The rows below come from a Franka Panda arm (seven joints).
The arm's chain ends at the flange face. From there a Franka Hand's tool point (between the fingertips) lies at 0.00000 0.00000 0.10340 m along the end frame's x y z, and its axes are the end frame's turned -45 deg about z.
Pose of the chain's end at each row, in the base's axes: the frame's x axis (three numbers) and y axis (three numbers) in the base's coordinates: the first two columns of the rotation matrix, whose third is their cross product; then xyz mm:
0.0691 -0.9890 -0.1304 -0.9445 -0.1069 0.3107 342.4 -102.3 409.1
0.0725 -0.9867 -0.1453 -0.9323 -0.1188 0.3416 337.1 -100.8 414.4
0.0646 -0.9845 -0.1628 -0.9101 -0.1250 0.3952 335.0 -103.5 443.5
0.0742 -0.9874 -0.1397 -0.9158 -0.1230 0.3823 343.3 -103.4 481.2
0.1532 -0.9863 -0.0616 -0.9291 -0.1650 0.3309 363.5 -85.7 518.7
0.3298 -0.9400 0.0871 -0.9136 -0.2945 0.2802 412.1 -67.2 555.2
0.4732 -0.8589 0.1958 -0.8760 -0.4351 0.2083 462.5 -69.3 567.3
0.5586 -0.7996 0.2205 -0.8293 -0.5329 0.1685 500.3 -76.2 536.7
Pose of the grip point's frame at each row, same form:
0.7167 -0.6237 -0.3119 -0.6190 -0.7749 0.1275 309.2 -91.8 311.7
0.7105 -0.6137 -0.3443 -0.6080 -0.7817 0.1388 300.5 -89.4 318.4
0.6892 -0.6078 -0.3946 -0.5979 -0.7845 0.1643 292.7 -90.8 350.0
0.7000 -0.6112 -0.3691 -0.5951 -0.7852 0.1715 302.5 -93.1 386.8
0.7653 -0.5807 -0.2775 -0.5486 -0.8141 0.1904 328.7 -85.0 421.3
0.8792 -0.4564 -0.1365 -0.4128 -0.8729 0.2597 387.5 -85.0 456.4
0.9540 -0.2997 -0.0088 -0.2848 -0.9150 0.2857 452.8 -97.2 468.2
0.9814 -0.1886 0.0368 -0.1914 -0.9422 0.2751 498.5 -104.8 437.4

